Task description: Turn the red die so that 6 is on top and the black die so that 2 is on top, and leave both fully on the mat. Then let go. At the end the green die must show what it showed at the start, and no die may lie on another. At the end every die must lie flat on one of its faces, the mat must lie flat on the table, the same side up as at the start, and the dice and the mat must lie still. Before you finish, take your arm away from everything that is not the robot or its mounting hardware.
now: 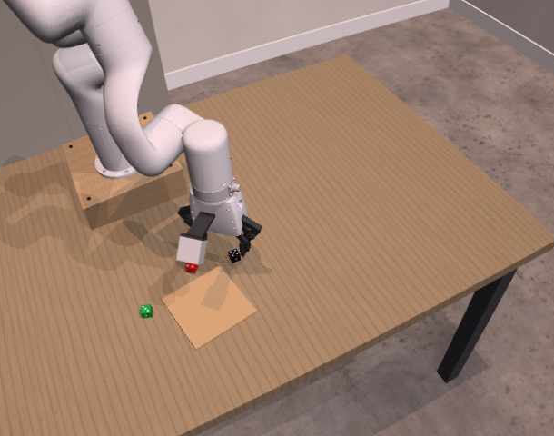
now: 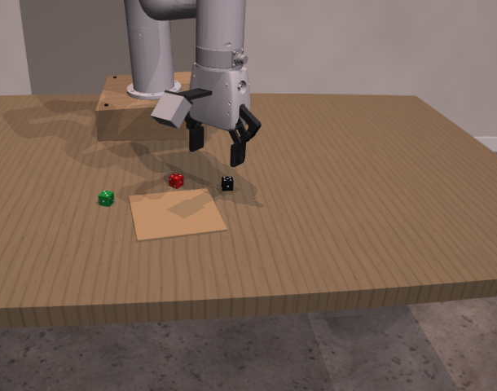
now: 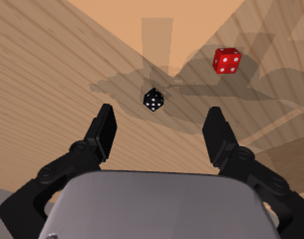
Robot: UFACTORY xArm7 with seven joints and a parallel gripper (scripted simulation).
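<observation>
My hand is 70 mm to the left of the red die, 70 mm above it and 30 mm past it. From my hand the other things lie so: tan mat: 80 mm below, 80 mm ahead, 70 mm to the right; green die: 190 mm to the right, 70 mm below, 40 mm ahead; black die: 70 mm below, 20 mm to the left, 10 mm behind.
</observation>
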